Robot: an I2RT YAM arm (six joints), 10 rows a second.
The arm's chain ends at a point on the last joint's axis. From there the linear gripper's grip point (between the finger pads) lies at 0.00 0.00 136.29 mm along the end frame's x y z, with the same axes.
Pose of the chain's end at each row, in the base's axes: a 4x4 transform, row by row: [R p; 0 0 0 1], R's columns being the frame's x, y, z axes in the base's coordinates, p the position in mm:
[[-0.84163 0.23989 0.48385 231.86], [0.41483 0.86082 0.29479 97.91], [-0.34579 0.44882 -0.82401 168.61], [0 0 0 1]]
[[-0.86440 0.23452 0.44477 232.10], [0.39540 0.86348 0.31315 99.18], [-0.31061 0.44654 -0.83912 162.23], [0 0 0 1]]
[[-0.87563 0.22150 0.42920 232.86], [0.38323 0.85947 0.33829 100.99], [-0.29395 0.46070 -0.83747 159.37], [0 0 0 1]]
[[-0.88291 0.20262 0.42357 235.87], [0.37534 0.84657 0.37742 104.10], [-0.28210 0.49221 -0.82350 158.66], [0 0 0 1]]
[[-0.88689 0.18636 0.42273 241.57], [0.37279 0.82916 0.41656 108.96], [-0.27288 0.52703 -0.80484 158.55], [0 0 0 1]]
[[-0.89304 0.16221 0.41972 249.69], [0.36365 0.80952 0.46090 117.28], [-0.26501 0.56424 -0.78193 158.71], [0 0 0 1]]
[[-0.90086 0.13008 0.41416 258.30], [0.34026 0.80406 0.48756 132.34], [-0.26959 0.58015 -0.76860 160.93], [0 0 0 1]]
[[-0.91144 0.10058 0.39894 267.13], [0.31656 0.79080 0.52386 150.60], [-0.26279 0.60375 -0.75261 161.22], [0 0 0 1]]
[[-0.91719 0.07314 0.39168 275.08], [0.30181 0.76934 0.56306 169.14], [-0.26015 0.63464 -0.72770 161.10], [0 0 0 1]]
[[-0.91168 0.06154 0.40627 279.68], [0.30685 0.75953 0.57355 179.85], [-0.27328 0.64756 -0.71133 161.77], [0 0 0 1]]
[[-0.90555 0.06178 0.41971 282.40], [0.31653 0.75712 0.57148 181.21], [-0.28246 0.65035 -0.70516 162.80], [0 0 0 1]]
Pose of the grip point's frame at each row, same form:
[[-0.84163 0.23989 0.48385 297.80], [0.41483 0.86082 0.29479 138.09], [-0.34579 0.44882 -0.82401 56.31], [0 0 0 1]]
[[-0.86440 0.23452 0.44477 292.72], [0.39540 0.86348 0.31315 141.86], [-0.31061 0.44654 -0.83912 47.87], [0 0 0 1]]
[[-0.87563 0.22150 0.42920 291.36], [0.38323 0.85947 0.33829 147.10], [-0.29395 0.46070 -0.83747 45.23], [0 0 0 1]]
[[-0.88291 0.20262 0.42357 293.60], [0.37534 0.84657 0.37742 155.54], [-0.28210 0.49221 -0.82350 46.43], [0 0 0 1]]
[[-0.88689 0.18636 0.42273 299.18], [0.37279 0.82916 0.41656 165.73], [-0.27288 0.52703 -0.80484 48.86], [0 0 0 1]]
[[-0.89304 0.16221 0.41972 306.89], [0.36365 0.80952 0.46090 180.10], [-0.26501 0.56424 -0.78193 52.14], [0 0 0 1]]
[[-0.90086 0.13008 0.41416 314.75], [0.34026 0.80406 0.48756 198.79], [-0.26959 0.58015 -0.76860 56.18], [0 0 0 1]]
[[-0.91144 0.10058 0.39894 321.50], [0.31656 0.79080 0.52386 222.00], [-0.26279 0.60375 -0.75261 58.65], [0 0 0 1]]
[[-0.91719 0.07314 0.39168 328.46], [0.30181 0.76934 0.56306 245.88], [-0.26015 0.63464 -0.72770 61.92], [0 0 0 1]]
[[-0.91168 0.06154 0.40627 335.05], [0.30685 0.75953 0.57355 258.02], [-0.27328 0.64756 -0.71133 64.82], [0 0 0 1]]
[[-0.90555 0.06178 0.41971 339.60], [0.31653 0.75712 0.57148 259.10], [-0.28246 0.65035 -0.70516 66.69], [0 0 0 1]]

